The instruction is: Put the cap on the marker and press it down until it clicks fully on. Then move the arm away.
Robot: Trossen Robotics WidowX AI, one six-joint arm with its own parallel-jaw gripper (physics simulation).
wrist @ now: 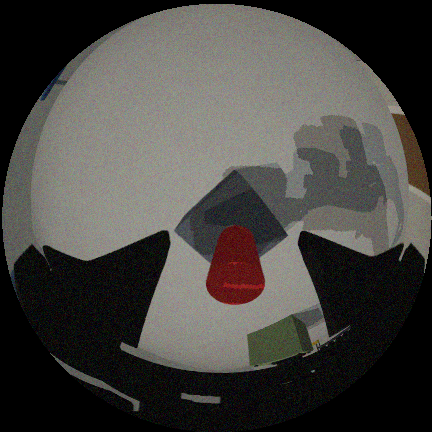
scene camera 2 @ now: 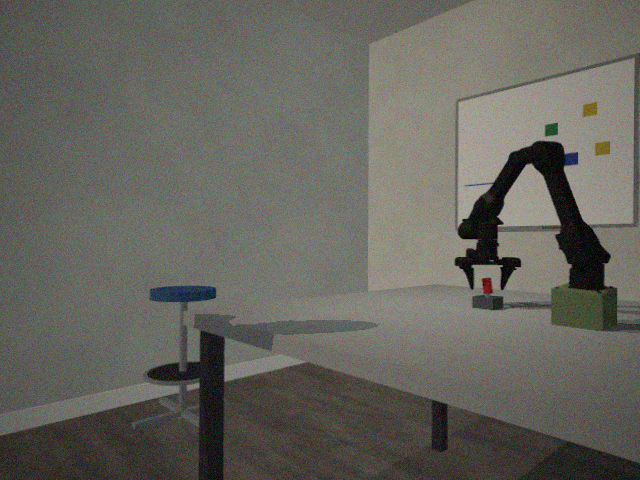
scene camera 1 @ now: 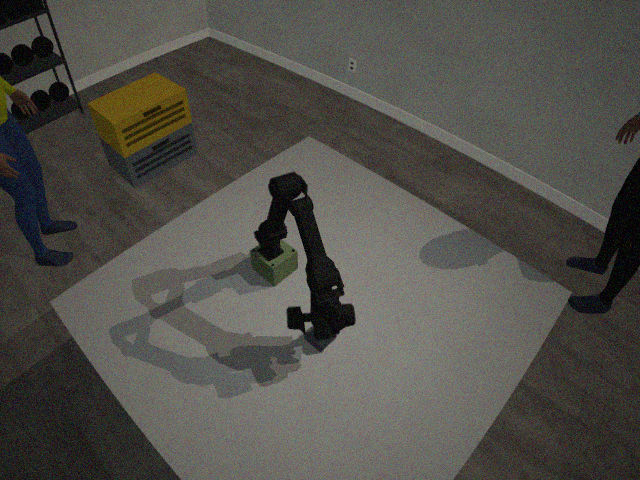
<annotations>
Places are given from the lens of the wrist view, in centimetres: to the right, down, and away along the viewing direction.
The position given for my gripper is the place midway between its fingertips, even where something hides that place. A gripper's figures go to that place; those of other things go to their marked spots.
my gripper point(wrist: 237, 238): 1, 1, 9
red cap point(wrist: 235, 276): 1, 2, 6
</annotations>
